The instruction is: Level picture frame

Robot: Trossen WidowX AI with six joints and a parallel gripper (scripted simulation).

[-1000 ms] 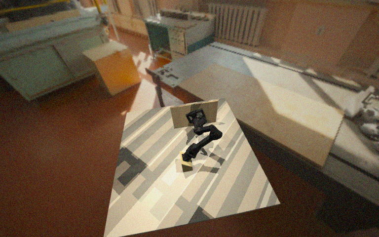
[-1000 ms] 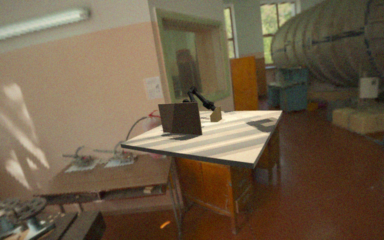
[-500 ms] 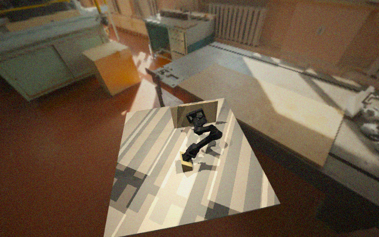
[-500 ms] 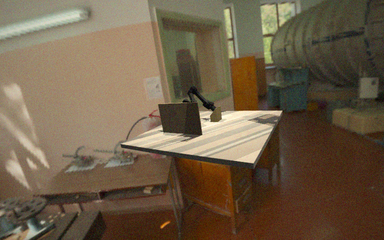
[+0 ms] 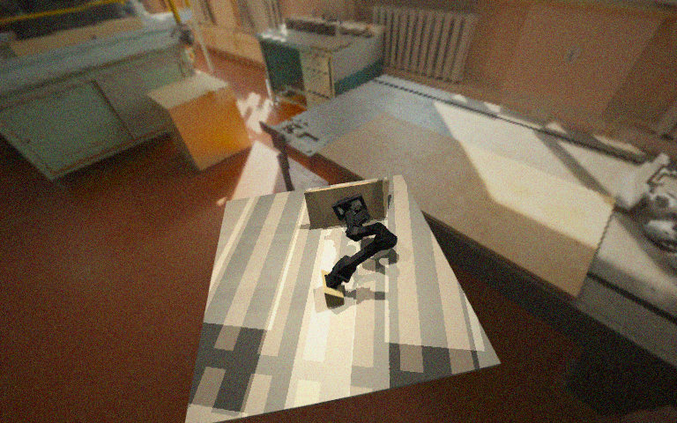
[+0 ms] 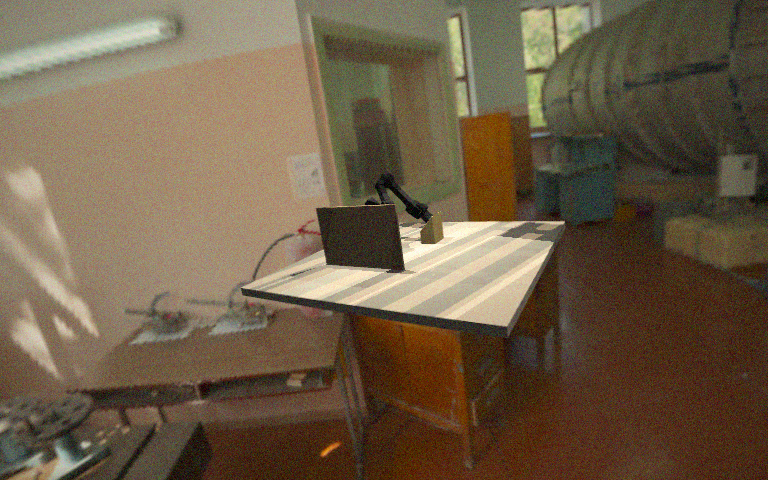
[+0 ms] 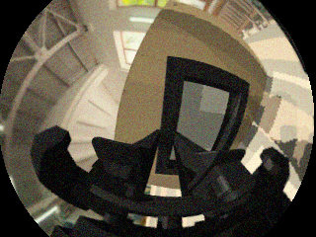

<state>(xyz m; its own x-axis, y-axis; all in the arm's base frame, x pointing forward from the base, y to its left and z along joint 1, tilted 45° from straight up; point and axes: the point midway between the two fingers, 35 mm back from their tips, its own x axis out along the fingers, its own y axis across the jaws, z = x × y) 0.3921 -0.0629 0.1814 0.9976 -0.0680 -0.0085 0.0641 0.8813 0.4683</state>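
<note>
The black picture frame is 5 cm below my gripper tip, 2 cm to the right of it and 1 cm ahead of it. Round my gripper tip: tan wall board 6 cm below, 2 cm to the right, 2 cm ahead.
</note>
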